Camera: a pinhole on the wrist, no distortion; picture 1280 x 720 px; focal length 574.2 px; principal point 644.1 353.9 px. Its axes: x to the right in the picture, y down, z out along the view. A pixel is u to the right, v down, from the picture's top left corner.
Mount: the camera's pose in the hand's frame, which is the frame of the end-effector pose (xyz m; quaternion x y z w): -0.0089 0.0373 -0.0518 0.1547 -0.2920 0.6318 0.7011
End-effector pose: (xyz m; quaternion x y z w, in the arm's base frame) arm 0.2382 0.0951 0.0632 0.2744 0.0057 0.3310 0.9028
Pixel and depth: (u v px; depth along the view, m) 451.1 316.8 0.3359
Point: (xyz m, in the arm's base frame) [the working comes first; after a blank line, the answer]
In the camera's frame: -0.1129 -0.0217 0.3359

0.3671 -0.1737 0.0500
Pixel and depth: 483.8 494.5 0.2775
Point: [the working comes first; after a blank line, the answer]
In the camera's frame: -0.0775 0.0679 0.2775

0.2569 -0.1515 0.0432
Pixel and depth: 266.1 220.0 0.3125
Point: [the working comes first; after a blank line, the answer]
In the camera's frame: -0.2057 -0.0729 0.3125

0.4355 -0.1525 -0.0316
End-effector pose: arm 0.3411 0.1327 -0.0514 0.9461 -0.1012 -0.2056 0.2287
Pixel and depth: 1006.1 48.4 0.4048
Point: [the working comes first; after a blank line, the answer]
In the camera's frame: 0.2552 -0.2154 0.4048

0.2571 -0.0528 -0.4739
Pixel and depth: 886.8 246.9 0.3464
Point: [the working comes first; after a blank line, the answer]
In the camera's frame: 0.1464 -0.0646 0.3464

0.1949 0.0647 -0.3314
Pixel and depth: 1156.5 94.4 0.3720
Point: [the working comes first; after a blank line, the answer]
In the camera's frame: 0.3320 -0.1681 0.3720

0.2098 -0.1243 -0.4308
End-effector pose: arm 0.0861 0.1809 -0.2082 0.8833 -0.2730 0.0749 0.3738
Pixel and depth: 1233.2 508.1 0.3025
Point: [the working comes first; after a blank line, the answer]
In the camera's frame: 0.3103 0.0812 0.3025

-0.1244 -0.0787 -0.4378
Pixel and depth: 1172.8 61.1 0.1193
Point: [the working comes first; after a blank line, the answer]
In the camera's frame: 0.1098 -0.0608 0.1193

0.0771 0.0607 -0.2536
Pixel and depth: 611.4 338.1 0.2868
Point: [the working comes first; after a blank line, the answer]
In the camera's frame: -0.0163 -0.0079 0.2868

0.0994 0.1759 -0.4353
